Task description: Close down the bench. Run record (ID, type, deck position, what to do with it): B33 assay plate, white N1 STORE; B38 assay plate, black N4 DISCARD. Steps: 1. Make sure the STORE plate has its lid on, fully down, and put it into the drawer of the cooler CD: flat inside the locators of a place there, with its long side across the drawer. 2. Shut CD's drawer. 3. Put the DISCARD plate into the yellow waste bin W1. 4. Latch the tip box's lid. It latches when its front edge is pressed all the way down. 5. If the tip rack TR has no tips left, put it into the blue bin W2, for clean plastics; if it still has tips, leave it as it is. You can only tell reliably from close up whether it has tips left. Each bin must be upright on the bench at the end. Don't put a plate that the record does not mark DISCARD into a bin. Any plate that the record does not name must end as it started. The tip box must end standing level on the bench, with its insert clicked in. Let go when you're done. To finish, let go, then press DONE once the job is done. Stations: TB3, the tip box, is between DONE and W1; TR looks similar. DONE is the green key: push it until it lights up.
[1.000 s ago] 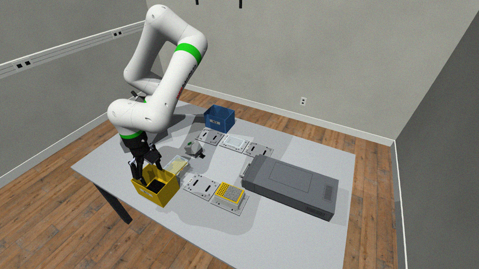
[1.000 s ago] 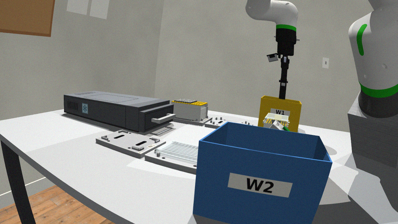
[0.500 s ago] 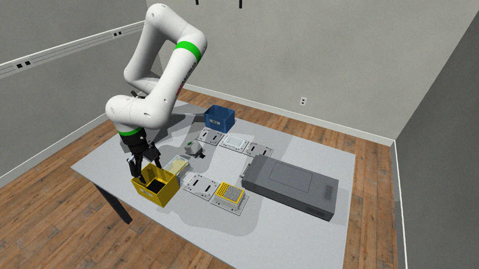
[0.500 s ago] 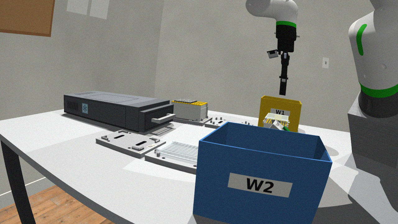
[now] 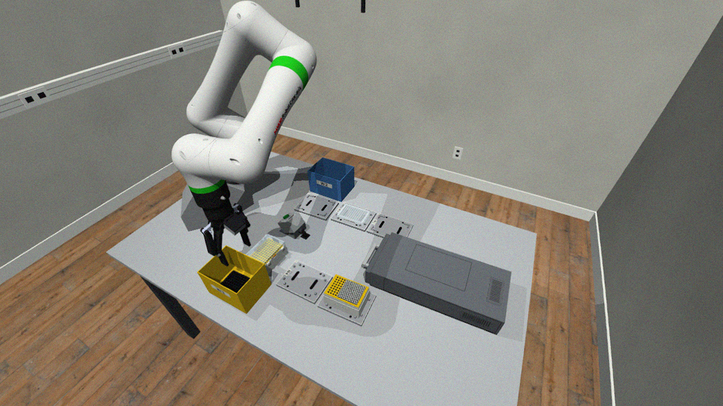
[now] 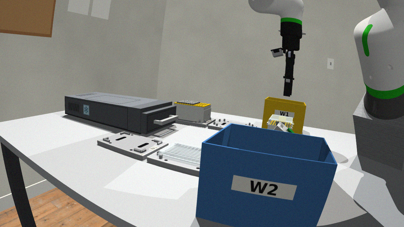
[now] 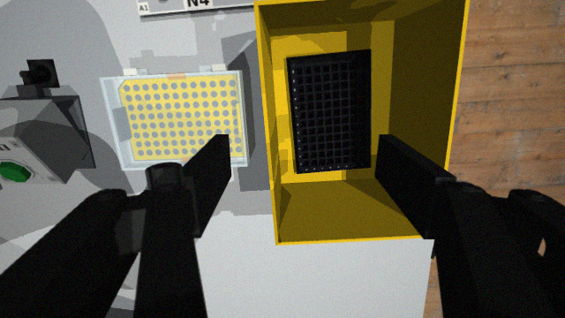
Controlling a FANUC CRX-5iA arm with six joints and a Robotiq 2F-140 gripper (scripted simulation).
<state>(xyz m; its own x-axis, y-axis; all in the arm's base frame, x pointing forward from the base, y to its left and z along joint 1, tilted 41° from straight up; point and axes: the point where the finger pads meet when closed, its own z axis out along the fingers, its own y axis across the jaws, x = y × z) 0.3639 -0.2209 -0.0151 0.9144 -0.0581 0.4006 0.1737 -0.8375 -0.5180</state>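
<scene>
My gripper is now 270 mm to the right of the DONE key box, 120 mm above it and 80 mm past it. Also, from my hand: black assay plate: 160 mm below, 40 mm to the right, 10 mm ahead; yellow bin W1: 130 mm below, 40 mm to the right, 10 mm ahead; tip rack TR: 330 mm ahead, 170 mm to the left, 120 mm below.
</scene>
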